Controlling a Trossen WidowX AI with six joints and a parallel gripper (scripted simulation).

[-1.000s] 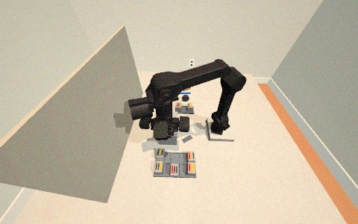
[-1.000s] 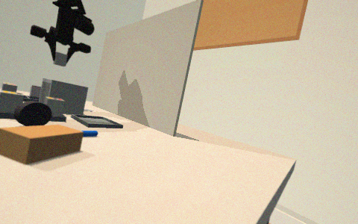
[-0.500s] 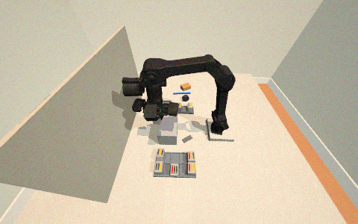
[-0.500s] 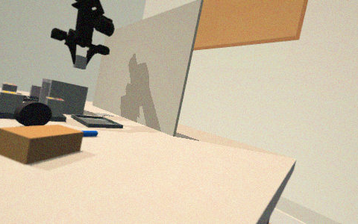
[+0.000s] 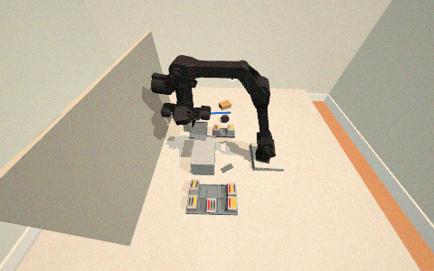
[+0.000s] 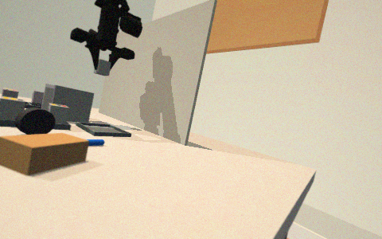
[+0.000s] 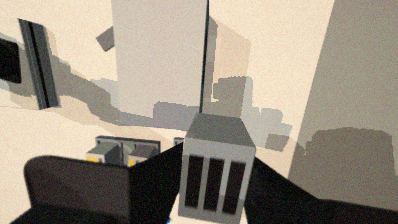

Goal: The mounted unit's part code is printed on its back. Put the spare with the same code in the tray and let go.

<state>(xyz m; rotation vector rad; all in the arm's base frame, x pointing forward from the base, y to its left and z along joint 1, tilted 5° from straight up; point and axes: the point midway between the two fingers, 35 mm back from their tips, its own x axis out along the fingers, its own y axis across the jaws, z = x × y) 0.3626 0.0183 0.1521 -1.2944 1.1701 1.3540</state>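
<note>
Now: the dark grey tray 17 cm below my gripper tip, 14 cm to the right of it and 1 cm ahead of it. From my gripper tip the other things lie so: tall slanted panel: 16 cm ahead, 9 cm to the left, 5 cm above; blue pen: 31 cm to the right, 17 cm below, 8 cm behind; spare: 2 cm above.
</note>
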